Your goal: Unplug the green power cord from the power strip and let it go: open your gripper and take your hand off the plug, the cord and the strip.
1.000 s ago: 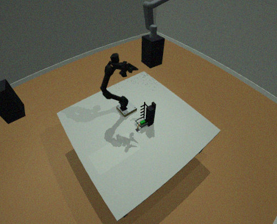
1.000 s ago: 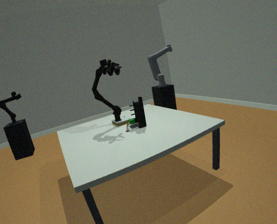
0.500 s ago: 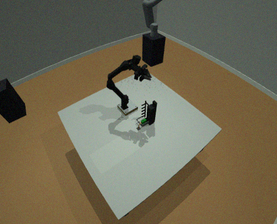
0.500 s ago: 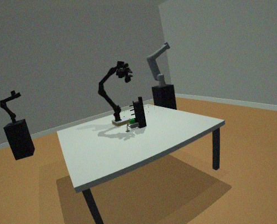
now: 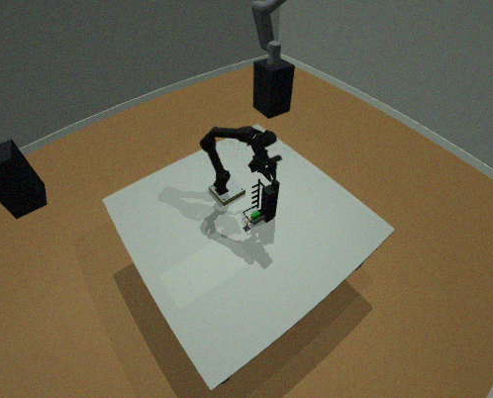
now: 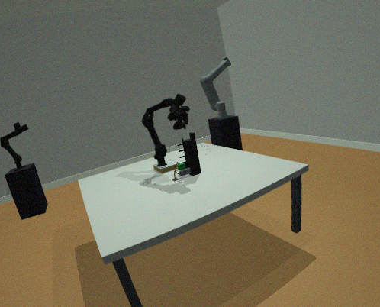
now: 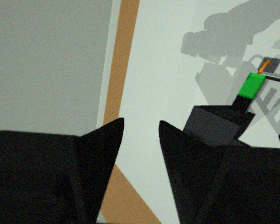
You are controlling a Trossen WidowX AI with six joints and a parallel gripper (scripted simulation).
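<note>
The green plug lies 250 mm below my gripper tip, 50 mm to the right of it and 30 mm behind it. The rest, counted from my gripper tip: black upright slab 210 mm below, 30 mm behind, 20 mm to the left.
</note>
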